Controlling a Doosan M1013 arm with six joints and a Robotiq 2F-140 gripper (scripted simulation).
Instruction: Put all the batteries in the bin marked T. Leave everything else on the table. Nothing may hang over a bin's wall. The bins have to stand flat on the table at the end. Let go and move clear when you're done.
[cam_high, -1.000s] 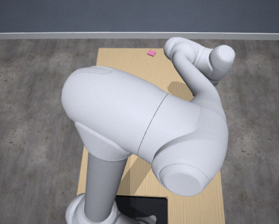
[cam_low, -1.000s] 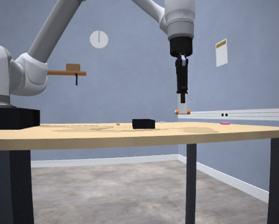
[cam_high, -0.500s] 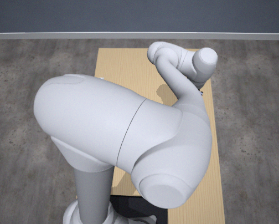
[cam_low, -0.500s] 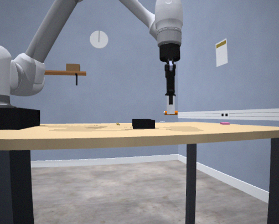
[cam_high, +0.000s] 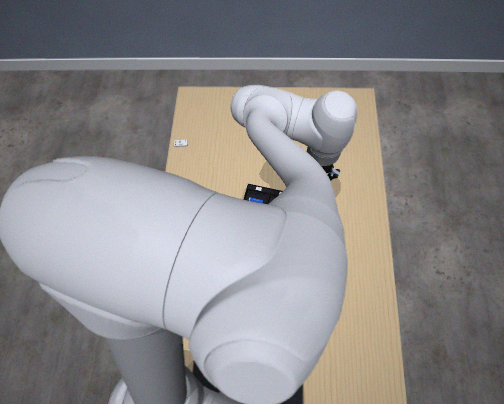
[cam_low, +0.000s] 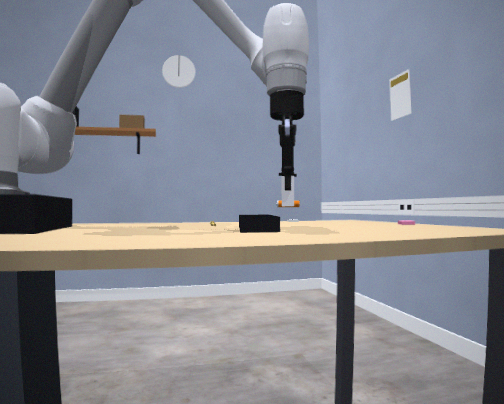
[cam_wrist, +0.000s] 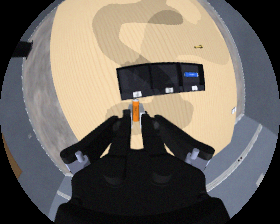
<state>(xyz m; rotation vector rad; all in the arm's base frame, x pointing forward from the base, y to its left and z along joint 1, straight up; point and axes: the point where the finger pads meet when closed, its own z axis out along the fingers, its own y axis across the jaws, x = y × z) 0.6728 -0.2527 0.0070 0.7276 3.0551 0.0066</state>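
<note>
Now: the blue battery 19 cm to the left of my hand, 7 cm below it and 1 cm behind it. From my hand the other things lie so: orange battery 3 cm below; then small brass piece 29 cm to the left, 9 cm behind, 8 cm below; then black bin 11 cm to the left, 7 cm below, 3 cm behind.
</note>
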